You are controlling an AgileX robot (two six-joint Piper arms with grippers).
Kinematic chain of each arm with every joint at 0, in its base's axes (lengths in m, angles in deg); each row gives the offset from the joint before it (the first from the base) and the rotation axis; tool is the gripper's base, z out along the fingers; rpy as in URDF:
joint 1: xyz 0 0 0.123 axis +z
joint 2: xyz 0 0 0 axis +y
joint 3: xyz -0.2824 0 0.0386 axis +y
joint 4: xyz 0.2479 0 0.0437 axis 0.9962 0 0.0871
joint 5: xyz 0 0 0 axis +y
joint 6: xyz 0.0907 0 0.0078 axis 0.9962 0 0.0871
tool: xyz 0 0 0 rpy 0 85 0
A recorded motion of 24 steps. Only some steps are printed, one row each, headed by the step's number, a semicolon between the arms.
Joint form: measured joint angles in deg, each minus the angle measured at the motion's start. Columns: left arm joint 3, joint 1, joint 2, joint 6, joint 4, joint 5; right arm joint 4, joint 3, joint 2, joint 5, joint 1, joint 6.
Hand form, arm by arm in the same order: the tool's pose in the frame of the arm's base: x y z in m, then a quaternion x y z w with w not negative. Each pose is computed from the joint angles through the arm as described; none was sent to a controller.
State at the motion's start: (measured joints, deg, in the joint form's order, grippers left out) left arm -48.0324 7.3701 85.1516 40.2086 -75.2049 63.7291; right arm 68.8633 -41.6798 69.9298 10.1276 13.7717 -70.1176
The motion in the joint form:
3: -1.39 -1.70 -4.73 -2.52 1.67 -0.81; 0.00 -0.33 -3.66 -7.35 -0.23 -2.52
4: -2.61 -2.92 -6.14 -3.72 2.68 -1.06; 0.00 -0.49 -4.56 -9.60 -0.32 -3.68
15: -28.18 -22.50 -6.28 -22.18 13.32 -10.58; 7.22 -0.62 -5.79 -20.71 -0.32 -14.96
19: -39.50 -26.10 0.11 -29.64 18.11 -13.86; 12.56 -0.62 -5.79 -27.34 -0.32 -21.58
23: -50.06 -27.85 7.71 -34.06 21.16 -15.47; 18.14 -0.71 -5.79 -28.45 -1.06 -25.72
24: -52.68 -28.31 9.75 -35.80 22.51 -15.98; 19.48 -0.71 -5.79 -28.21 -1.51 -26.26
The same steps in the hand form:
3: 0.2596 -0.0524 0.2789 -0.03619 0.84373 -0.49482 0.20484; 0.2430 0.0629 0.3035 -0.13641 0.80893 0.06703 0.56791
4: 0.2568 -0.0574 0.2894 -0.02106 0.84443 -0.49103 0.21304; 0.2418 0.0588 0.3095 -0.13205 0.80019 0.04691 0.58315
15: 0.2621 -0.1375 0.4076 0.08436 0.81794 -0.48360 0.29998; 0.2418 0.0413 0.3202 -0.10074 0.78173 -0.04806 0.61355
19: 0.2881 -0.1594 0.4310 0.07262 0.81237 -0.48233 0.31958; 0.2419 0.0306 0.3209 -0.07420 0.78214 -0.10195 0.61022
23: 0.3200 -0.1783 0.4407 0.06434 0.80766 -0.48254 0.33272; 0.2416 0.0253 0.3192 -0.05400 0.79121 -0.10738 0.59962
24: 0.3287 -0.1832 0.4409 0.05857 0.80860 -0.48032 0.33470; 0.2416 0.0237 0.3185 -0.04694 0.79403 -0.10412 0.59706

